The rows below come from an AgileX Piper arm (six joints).
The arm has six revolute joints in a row. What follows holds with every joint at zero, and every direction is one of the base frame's. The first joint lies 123 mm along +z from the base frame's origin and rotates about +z. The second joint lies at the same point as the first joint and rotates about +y. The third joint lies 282.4 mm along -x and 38.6 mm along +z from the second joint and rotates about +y. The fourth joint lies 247.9 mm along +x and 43.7 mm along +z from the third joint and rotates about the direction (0.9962, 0, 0.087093). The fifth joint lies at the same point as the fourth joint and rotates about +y. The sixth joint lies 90.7 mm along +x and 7.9 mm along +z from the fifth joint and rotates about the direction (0.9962, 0, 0.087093). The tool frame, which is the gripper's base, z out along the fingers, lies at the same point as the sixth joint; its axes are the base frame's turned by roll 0, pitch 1.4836 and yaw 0 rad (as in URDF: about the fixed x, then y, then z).
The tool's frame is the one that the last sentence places.
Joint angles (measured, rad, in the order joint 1, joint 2, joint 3, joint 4, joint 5, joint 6), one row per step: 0.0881, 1.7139, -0.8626, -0.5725, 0.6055, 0.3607; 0.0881, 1.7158, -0.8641, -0.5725, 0.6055, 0.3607; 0.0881, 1.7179, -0.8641, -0.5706, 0.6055, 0.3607; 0.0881, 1.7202, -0.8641, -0.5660, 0.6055, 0.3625; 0.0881, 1.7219, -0.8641, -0.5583, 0.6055, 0.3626; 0.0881, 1.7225, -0.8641, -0.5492, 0.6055, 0.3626; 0.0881, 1.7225, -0.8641, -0.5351, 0.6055, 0.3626; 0.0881, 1.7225, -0.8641, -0.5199, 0.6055, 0.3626; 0.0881, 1.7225, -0.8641, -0.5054, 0.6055, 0.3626; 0.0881, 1.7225, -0.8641, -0.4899, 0.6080, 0.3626; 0.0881, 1.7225, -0.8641, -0.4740, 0.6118, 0.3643; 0.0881, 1.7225, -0.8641, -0.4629, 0.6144, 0.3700; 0.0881, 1.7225, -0.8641, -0.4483, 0.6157, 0.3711; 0.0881, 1.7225, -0.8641, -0.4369, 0.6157, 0.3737; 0.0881, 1.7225, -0.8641, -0.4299, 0.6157, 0.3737
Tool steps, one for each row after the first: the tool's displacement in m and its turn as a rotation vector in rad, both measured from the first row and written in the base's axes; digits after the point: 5 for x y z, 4 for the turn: 0.00042, 0.00004, -0.00024, 0.0000, 0.0004, 0.0000; 0.00045, 0.00012, -0.00090, 0.0011, 0.0026, -0.0013; 0.00041, 0.00032, -0.00168, 0.0048, 0.0047, -0.0062; 0.00029, 0.00065, -0.00235, 0.0101, 0.0068, -0.0116; 0.00010, 0.00104, -0.00270, 0.0166, 0.0080, -0.0179; -0.00022, 0.00164, -0.00297, 0.0267, 0.0089, -0.0277; -0.00055, 0.00229, -0.00326, 0.0376, 0.0099, -0.0383; -0.00087, 0.00292, -0.00352, 0.0480, 0.0108, -0.0484; -0.00139, 0.00349, -0.00382, 0.0580, 0.0139, -0.0600; -0.00203, 0.00404, -0.00414, 0.0683, 0.0176, -0.0740; -0.00247, 0.00444, -0.00436, 0.0767, 0.0190, -0.0879; -0.00287, 0.00505, -0.00462, 0.0869, 0.0208, -0.0995; -0.00309, 0.00558, -0.00480, 0.0958, 0.0209, -0.1098; -0.00323, 0.00590, -0.00491, 0.1008, 0.0214, -0.1147
